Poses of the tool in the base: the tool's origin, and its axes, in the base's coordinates. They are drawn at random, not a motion.
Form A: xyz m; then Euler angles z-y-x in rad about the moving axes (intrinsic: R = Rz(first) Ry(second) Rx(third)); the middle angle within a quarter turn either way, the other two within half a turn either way.
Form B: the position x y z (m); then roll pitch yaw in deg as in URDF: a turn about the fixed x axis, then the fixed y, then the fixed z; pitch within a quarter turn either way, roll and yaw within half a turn. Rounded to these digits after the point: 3 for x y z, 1 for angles.
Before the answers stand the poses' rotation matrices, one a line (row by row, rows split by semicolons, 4 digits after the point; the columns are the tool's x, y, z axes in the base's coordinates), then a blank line. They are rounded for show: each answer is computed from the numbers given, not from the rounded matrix.
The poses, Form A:
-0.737 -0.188 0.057 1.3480 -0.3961 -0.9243
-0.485 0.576 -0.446 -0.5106 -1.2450 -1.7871
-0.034 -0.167 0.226 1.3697 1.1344 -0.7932
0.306 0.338 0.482 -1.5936 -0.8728 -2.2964
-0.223 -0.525 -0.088 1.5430 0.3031 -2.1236
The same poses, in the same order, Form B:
0.2038 -0.5195 -0.8298; 0.8998 0.4335 -0.0503; 0.3858 -0.7364 0.5558
0.2792 0.7024 0.6547; -0.1564 -0.6395 0.7528; 0.9474 -0.3126 -0.0687
0.0844 -0.8164 -0.5712; 0.4142 -0.4927 0.7653; -0.9063 -0.3012 0.2965
-0.0147 -0.6765 0.7363; -0.6425 -0.5579 -0.5253; 0.7661 -0.4808 -0.4265
0.0265 0.5178 -0.8551; 0.9540 -0.2685 -0.1330; -0.2985 -0.8123 -0.5011

-0.737 -0.188 0.057 -53.0 -22.7 77.2
-0.485 0.576 -0.446 -102.4 -71.3 -29.3
-0.034 -0.167 0.226 -45.4 65.0 78.5
0.306 0.338 0.482 -131.6 -50.0 -91.3
-0.223 -0.525 -0.088 -121.7 17.4 88.4

